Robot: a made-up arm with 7 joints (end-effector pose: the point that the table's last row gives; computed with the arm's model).
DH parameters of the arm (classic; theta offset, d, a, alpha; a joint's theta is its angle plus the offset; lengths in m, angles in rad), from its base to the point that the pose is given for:
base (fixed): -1.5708 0 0.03 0
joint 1: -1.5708 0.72 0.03 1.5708
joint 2: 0 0 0.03 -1.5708
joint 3: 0 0.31 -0.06 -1.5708
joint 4: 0 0.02 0.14 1.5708
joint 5: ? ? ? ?
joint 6: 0 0 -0.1 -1.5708
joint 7: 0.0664 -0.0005 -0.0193 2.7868
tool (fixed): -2.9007 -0.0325 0 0
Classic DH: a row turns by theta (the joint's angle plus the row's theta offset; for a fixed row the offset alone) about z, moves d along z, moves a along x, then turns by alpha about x.
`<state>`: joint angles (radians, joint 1 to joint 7).
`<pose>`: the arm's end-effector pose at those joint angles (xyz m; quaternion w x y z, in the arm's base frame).
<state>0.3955 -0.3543 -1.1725 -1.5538 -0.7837 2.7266 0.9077</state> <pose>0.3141 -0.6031 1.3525 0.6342 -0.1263 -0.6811 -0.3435</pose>
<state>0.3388 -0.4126 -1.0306 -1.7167 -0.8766 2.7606 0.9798</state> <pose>0.3737 -0.5486 1.2937 0.6646 -0.0838 -0.6740 -0.3115</pose>
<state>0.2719 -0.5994 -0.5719 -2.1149 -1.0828 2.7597 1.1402</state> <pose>0.4928 -0.2356 1.2015 0.7424 0.0221 -0.6545 -0.1412</pose>
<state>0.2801 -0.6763 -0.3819 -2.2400 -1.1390 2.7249 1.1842</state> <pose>0.4913 -0.0826 1.1789 0.7604 0.0387 -0.6461 -0.0533</pose>
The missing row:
joint 5: 0 0.6 0.03 -1.5708
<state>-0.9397 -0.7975 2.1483 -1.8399 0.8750 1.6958 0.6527</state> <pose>0.2480 0.7953 0.5883 0.9715 0.0527 0.1879 0.1349</pose>
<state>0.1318 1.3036 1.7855 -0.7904 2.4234 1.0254 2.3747</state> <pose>0.7303 0.4752 1.0933 0.0583 -0.0405 -0.9162 -0.3945</pose>
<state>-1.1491 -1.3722 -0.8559 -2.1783 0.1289 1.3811 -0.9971</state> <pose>-0.4641 -0.2826 1.1478 0.8320 0.0561 -0.5479 -0.0665</pose>
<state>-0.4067 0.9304 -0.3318 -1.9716 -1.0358 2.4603 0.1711</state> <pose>0.4550 -0.4257 0.2608 0.9416 -0.0849 0.3087 0.1038</pose>
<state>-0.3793 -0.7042 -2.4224 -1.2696 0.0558 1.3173 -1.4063</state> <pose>-0.9508 -0.1332 0.8491 0.7317 0.1513 -0.4633 -0.4765</pose>
